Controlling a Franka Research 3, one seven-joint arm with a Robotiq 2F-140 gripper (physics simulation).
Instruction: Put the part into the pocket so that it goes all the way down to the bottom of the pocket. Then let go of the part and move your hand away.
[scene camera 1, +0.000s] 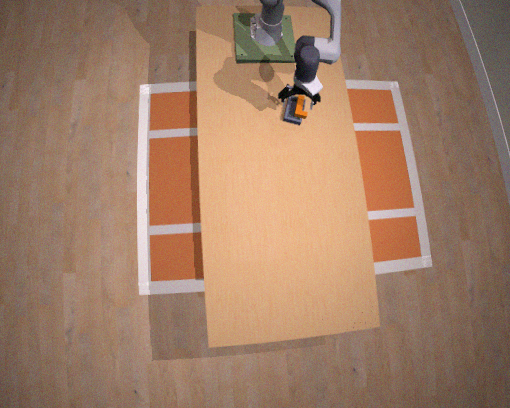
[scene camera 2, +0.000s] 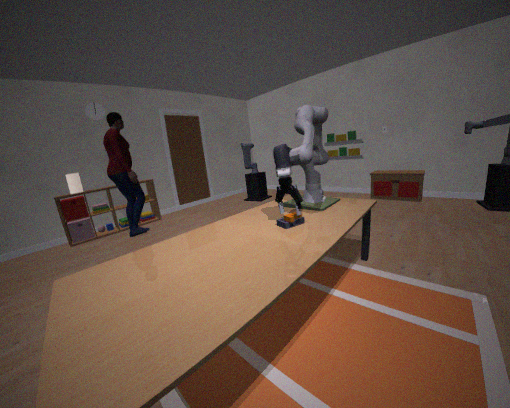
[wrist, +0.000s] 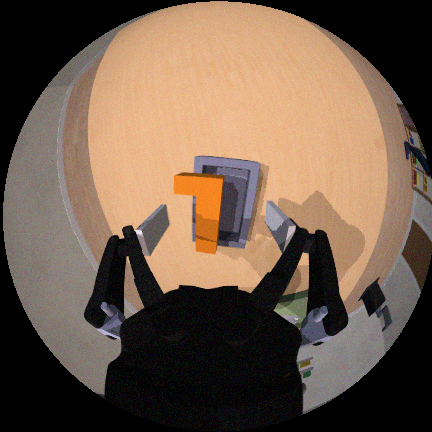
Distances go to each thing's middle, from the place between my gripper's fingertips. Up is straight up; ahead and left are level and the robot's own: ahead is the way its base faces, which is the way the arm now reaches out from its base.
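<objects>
There's a pocket block (wrist: 240, 176) that's 50 mm below my hand, and an orange L-shaped part (wrist: 208, 188) that sits 10 mm below my hand and 20 mm to the left of it.
</objects>
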